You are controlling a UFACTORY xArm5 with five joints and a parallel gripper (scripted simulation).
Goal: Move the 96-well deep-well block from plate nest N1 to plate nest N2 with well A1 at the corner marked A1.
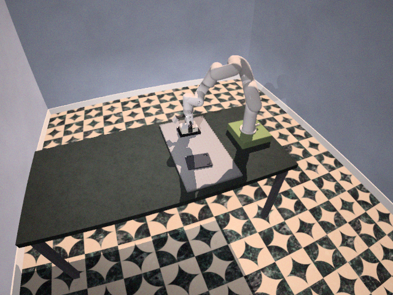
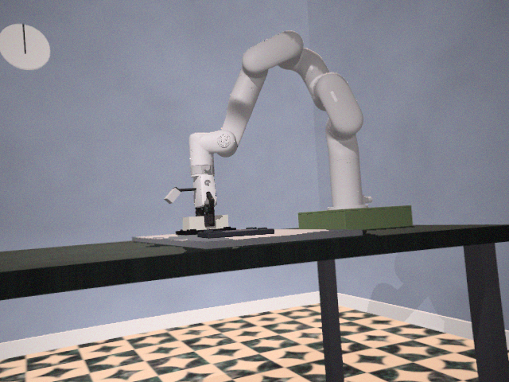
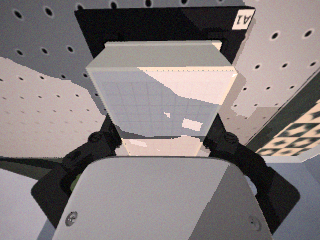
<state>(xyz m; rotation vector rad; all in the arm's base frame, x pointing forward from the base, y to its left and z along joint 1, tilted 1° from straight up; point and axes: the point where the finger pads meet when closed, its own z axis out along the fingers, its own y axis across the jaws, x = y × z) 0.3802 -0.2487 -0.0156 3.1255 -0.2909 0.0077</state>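
Right now my hand is right at the white deep-well block. Also, from my hand: nest N1: 2 cm below; then dark nest N2: 33 cm to the left, 9 cm ahead, 2 cm below.
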